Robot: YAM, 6 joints.
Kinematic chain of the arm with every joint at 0, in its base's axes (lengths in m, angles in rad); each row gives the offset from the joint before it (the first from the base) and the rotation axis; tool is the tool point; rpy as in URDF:
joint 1: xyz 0 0 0.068 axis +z
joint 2: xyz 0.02 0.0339 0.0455 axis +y
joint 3: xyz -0.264 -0.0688 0 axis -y
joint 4: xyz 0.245 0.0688 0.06 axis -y
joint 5: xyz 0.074 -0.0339 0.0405 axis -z
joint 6: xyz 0.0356 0 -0.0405 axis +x
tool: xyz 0 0 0 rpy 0 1.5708 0
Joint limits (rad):
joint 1: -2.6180..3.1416
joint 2: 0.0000..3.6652
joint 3: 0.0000..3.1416
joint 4: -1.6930..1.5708
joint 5: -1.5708..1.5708
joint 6: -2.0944..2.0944
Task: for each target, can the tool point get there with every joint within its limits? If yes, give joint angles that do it. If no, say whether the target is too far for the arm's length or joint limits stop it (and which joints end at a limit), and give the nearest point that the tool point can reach.
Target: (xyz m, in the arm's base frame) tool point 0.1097 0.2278 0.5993
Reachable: yes | joints -2.0197 0.5904 2.2868 -0.4670 0.0021 -1.4218
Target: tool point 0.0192 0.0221 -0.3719
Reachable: no: joint limits stop it (at a limit: joint 2) | nearest point 0.0379 0.0436 -0.3259 | short by 0.054 m
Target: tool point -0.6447 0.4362 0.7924
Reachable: no: too far | nearest point -0.4028 0.2725 0.5309 | short by 0.392 m
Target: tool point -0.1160 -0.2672 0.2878
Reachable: yes | joints -1.9105 1.2854 0.8812 0.0292 0.6070 1.1410
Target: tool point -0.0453 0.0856 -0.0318
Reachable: yes | joints 2.3916 2.4609 0.3293 -0.0836 1.0995 1.1269
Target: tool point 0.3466 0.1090 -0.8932
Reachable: no: too far | nearest point 0.2821 0.0887 -0.3773 | short by 0.520 m
